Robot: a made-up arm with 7 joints.
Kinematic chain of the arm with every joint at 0, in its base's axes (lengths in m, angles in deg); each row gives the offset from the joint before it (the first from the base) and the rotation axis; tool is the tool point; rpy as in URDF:
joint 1: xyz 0 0 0.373 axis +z
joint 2: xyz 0 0 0 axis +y
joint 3: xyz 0 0 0.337 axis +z
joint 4: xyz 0.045 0 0 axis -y
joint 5: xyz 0.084 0 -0.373 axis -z
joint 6: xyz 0 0 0 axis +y
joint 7: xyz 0.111 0 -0.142 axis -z
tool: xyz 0 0 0 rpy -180 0 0
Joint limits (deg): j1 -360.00..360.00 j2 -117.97..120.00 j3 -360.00..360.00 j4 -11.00..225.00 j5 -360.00..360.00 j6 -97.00..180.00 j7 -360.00..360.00
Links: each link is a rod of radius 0.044 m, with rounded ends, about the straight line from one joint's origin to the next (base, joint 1, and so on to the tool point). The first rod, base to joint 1, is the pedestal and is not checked.
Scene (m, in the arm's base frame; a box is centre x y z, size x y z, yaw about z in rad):
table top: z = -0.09
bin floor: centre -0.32 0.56 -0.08 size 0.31 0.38 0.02 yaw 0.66
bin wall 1: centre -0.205 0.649 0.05 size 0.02 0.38 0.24 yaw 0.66
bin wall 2: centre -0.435 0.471 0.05 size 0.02 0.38 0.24 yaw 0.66
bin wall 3: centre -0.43 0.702 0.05 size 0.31 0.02 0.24 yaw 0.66
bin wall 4: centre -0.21 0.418 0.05 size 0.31 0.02 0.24 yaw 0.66
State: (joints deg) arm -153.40 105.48 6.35 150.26 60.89 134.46 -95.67
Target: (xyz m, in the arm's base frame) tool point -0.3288 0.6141 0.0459
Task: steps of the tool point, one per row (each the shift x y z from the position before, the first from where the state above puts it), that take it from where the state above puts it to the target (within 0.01 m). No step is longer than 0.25 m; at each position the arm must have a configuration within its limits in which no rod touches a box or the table.
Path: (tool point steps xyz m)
1: -0.1453 0.1433 0.0505
2: -0.0934 0.1974 0.0628
3: -0.0184 0.2298 0.0766
4: 0.0706 0.1833 0.0327
5: 0.1202 0.1574 0.0396
6: 0.1612 0.1165 0.0461
7: -0.0075 0.0104 -0.1337
8: 0.0075 -0.0104 -0.1338

